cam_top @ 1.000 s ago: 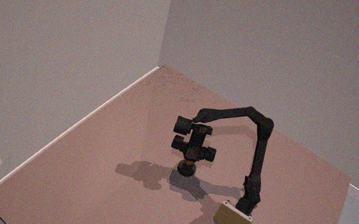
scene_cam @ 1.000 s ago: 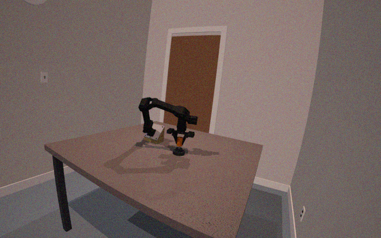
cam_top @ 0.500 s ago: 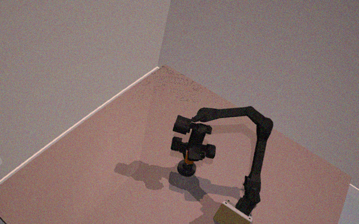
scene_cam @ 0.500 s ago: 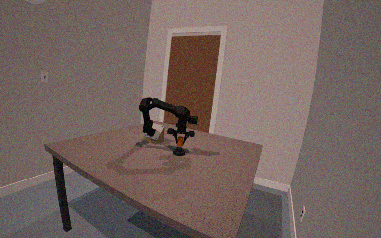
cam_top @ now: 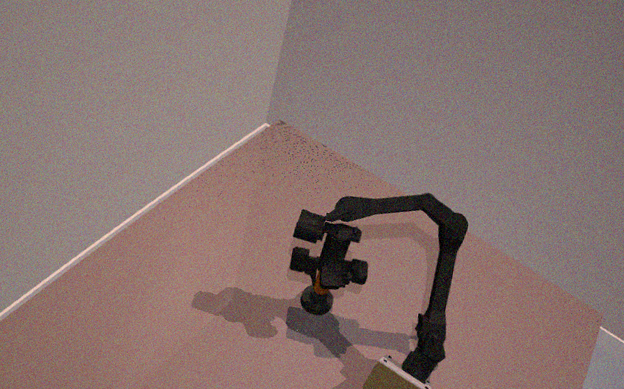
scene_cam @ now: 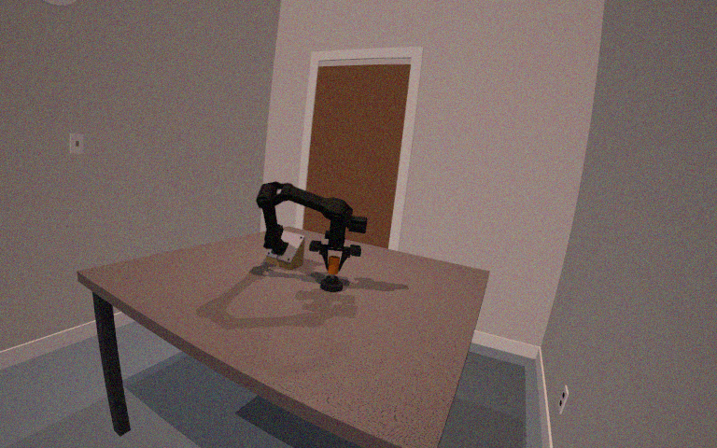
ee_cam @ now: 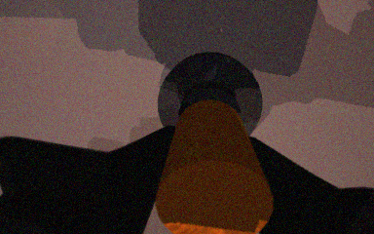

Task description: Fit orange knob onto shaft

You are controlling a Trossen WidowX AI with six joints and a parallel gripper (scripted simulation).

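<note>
The round pedestal lies 40 mm below my gripper tip. Round my gripper tip: orange knob 30 mm above.
</note>
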